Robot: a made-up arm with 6 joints. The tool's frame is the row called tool. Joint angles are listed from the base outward.
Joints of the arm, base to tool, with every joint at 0 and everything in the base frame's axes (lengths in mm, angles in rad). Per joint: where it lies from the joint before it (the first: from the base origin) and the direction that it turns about. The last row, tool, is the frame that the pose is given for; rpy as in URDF.
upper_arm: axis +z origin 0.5 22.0 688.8
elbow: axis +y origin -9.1 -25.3 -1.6
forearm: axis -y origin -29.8 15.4 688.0
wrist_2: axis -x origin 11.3 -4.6 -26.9
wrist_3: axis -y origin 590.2 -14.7 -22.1
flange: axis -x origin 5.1 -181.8 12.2
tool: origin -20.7 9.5 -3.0 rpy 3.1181 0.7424 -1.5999
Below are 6 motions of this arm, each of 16 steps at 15 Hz.
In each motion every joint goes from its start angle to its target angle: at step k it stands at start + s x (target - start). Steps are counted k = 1, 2, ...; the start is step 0. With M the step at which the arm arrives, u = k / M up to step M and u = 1 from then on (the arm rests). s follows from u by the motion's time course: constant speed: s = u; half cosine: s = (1 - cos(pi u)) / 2; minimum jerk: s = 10 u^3 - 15 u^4 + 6 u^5.
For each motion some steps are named. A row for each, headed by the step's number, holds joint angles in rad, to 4 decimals.
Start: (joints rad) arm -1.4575 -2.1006 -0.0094 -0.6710 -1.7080 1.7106
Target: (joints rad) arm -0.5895 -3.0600 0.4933 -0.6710 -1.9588 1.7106
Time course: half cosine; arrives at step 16
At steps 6, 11, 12, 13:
6: -1.1896 -2.3967 0.1458 -0.6710 -1.7854 1.7106
11: -0.7824 -2.8468 0.3816 -0.6710 -1.9031 1.7106
12: -0.7166 -2.9195 0.4197 -0.6710 -1.9221 1.7106
13: -0.6626 -2.9792 0.4509 -0.6710 -1.9377 1.7106

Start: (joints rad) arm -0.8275 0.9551 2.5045 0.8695 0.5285 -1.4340
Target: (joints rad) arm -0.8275 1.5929 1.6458 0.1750 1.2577 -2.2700
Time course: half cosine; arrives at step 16
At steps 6, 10, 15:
6: -0.8275 1.1520 2.2395 0.6551 0.7536 -1.6920
10: -0.8275 1.3960 1.9108 0.3894 1.0326 -2.0120
15: -0.8275 1.5868 1.6540 0.1817 1.2507 -2.2620

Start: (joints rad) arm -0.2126 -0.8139 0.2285 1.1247 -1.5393 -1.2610
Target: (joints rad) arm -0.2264 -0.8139 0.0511 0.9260 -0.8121 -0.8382
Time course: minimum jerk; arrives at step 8
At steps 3, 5, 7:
3: -0.2164 -0.8139 0.1797 1.0700 -1.3392 -1.1446
5: -0.2226 -0.8139 0.0999 0.9807 -1.0122 -0.9546
7: -0.2262 -0.8139 0.0539 0.9292 -0.8238 -0.8450

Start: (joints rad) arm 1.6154 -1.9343 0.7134 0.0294 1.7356 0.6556
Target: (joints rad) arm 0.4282 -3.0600 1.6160 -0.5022 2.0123 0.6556
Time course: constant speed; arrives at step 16
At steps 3, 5, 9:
3: 1.3928 -2.1454 0.8826 -0.0703 1.7875 0.6556
5: 1.2444 -2.2861 0.9955 -0.1367 1.8221 0.6556
9: 0.9476 -2.5675 1.2211 -0.2696 1.8912 0.6556

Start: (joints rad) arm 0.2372 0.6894 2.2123 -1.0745 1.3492 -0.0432
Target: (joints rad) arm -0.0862 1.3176 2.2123 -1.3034 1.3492 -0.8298
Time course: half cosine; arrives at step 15
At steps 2, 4, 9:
2: 0.2232 0.7166 2.2123 -1.0844 1.3492 -0.0772
4: 0.1837 0.7933 2.2123 -1.1124 1.3492 -0.1733
9: 0.0255 1.1006 2.2123 -1.2243 1.3492 -0.5580

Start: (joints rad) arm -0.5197 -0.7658 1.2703 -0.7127 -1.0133 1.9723
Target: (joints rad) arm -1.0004 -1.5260 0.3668 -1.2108 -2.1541 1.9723
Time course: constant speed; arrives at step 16
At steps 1, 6, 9, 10, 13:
1: -0.5497 -0.8133 1.2138 -0.7438 -1.0846 1.9723
6: -0.7000 -1.0509 0.9315 -0.8995 -1.4411 1.9723
9: -0.7901 -1.1934 0.7621 -0.9929 -1.6550 1.9723
10: -0.8201 -1.2409 0.7056 -1.0240 -1.7263 1.9723
13: -0.9103 -1.3835 0.5362 -1.1174 -1.9402 1.9723

